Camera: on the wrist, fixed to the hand. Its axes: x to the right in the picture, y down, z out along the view.
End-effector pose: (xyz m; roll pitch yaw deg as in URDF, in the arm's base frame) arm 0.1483 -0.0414 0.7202 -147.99 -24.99 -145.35
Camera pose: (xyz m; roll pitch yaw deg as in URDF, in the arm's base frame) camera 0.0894 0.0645 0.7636 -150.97 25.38 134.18
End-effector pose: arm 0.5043 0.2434 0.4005 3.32 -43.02 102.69
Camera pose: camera 0.4061 0.2947 0.3350 -40.44 3.10 -166.63
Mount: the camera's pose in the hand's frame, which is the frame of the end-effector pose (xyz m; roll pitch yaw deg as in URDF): 0.0077 0.0788 -0.1015 2.75 5.12 92.62
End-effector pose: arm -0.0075 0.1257 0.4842 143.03 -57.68 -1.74
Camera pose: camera -0.1120 0.1270 0.5594 -112.24 -18.64 -130.27
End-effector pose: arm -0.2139 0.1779 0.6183 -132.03 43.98 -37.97
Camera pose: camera -0.2832 0.0694 0.6197 128.90 27.21 -162.53
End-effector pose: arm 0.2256 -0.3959 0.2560 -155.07 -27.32 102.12
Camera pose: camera 0.3415 -0.3916 0.3118 -149.47 18.76 19.09
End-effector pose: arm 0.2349 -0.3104 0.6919 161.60 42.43 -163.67
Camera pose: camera 0.1390 -0.2940 0.7762 138.21 -18.97 120.74
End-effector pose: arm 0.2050 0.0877 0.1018 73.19 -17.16 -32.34
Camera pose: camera 0.2639 0.1924 0.1481 -40.68 -60.69 98.00
